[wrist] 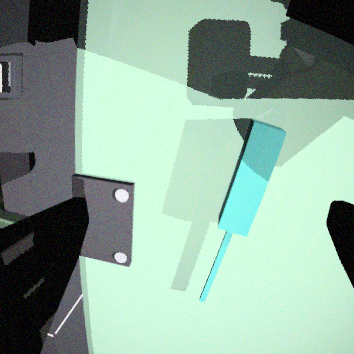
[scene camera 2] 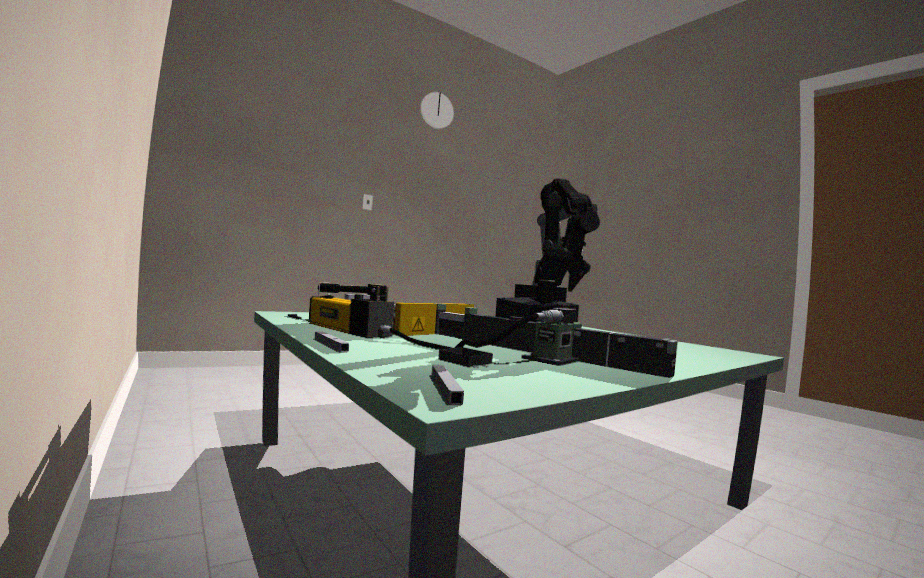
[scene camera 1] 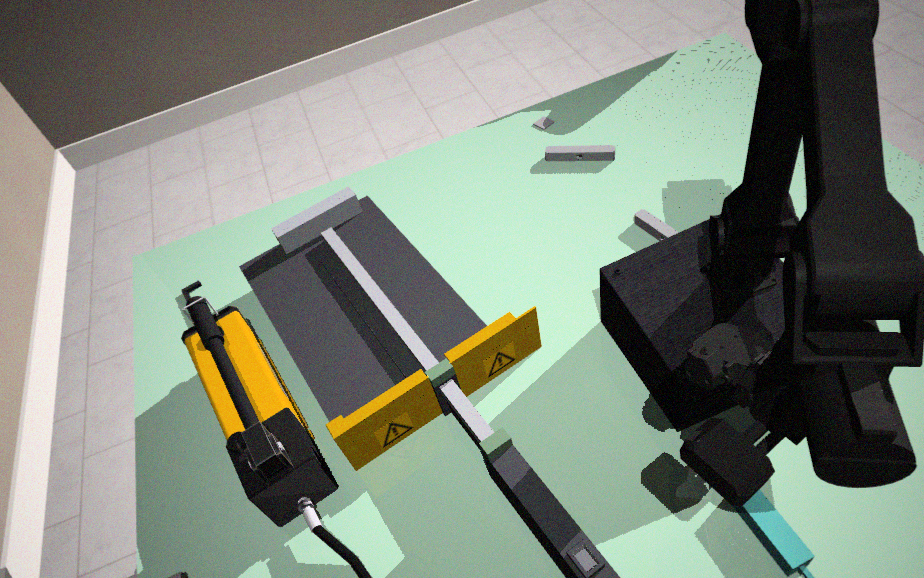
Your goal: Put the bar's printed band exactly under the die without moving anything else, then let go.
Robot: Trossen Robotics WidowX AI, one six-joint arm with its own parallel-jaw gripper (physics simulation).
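Places are measured from the arm's base along level axes (x ahead, y left, z up), in metres.
Where they show: gripper, fingertip midpoint: [wrist: 210, 211] [scene camera 2: 563, 288]; arm's base, link origin: [scene camera 2: 546, 300] [scene camera 1: 740, 273].
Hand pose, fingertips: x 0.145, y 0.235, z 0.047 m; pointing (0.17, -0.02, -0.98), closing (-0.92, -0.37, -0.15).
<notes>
Each offset is from my fingertips to the top centre of the thing. "spot": to the spot under its first point. Level surfaces: height alone.
A long pale bar [scene camera 1: 381, 299] [scene camera 2: 455, 316] runs along the dark bed {0.117 m down} [scene camera 1: 402, 245] and through the gap in the yellow guard [scene camera 1: 500, 361] [scene camera 2: 415, 318]. I cannot make out its printed band. A green housing {spot: 0.207 m left, 0.203 m ahead, 0.120 m down} [scene camera 2: 557, 342] stands along the same line; the die cannot be made out. My gripper [wrist: 210, 211] is open and empty, its fingers spread wide on both sides of the wrist view, high above the table. Between them, farther down, lies a cyan tool {0.072 m left, 0.045 m back, 0.139 m down} [wrist: 252, 177] [scene camera 1: 776, 531] with a thin shaft. The arm hides part of the scene camera 1 view.
A yellow pump {spot: 0.367 m right, 0.498 m ahead, 0.083 m down} [scene camera 1: 255, 374] [scene camera 2: 330, 313] with a black hose {spot: 0.120 m right, 0.434 m ahead, 0.146 m down} [scene camera 1: 340, 545] stands beside the bed. Loose short bars [scene camera 1: 579, 153] [scene camera 2: 447, 385] lie on the green table {0.167 m down} [scene camera 1: 442, 184]. A grey plate {0.159 m down} [wrist: 102, 220] with two screws juts from the machine's side. The black base [scene camera 1: 647, 299] stands right.
</notes>
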